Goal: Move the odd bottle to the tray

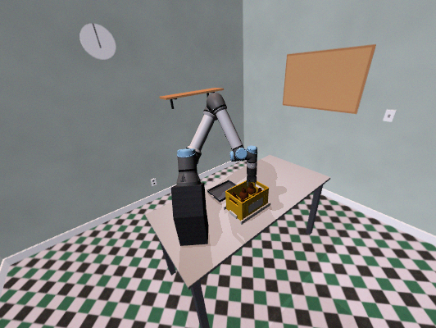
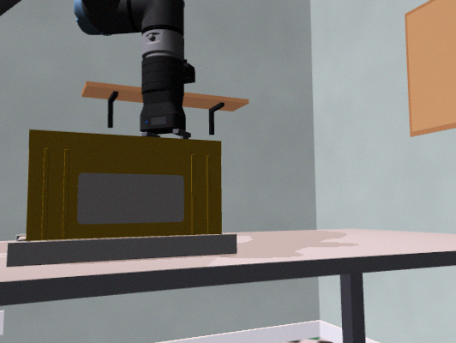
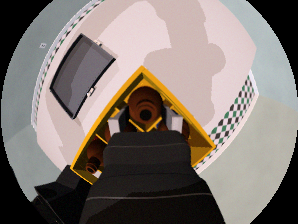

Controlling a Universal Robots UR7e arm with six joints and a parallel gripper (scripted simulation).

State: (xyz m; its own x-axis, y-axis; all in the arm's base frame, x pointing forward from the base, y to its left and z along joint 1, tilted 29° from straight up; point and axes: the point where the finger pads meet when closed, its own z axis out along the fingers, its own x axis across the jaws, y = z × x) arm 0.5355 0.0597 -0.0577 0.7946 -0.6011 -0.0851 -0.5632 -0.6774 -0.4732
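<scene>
My gripper is now 7 cm above the brown bottle. Also, from my hand: dark tray (22 cm to the left, 15 cm below, 13 cm behind); then crate (8 cm below, 8 cm behind, 6 cm to the right).
</scene>
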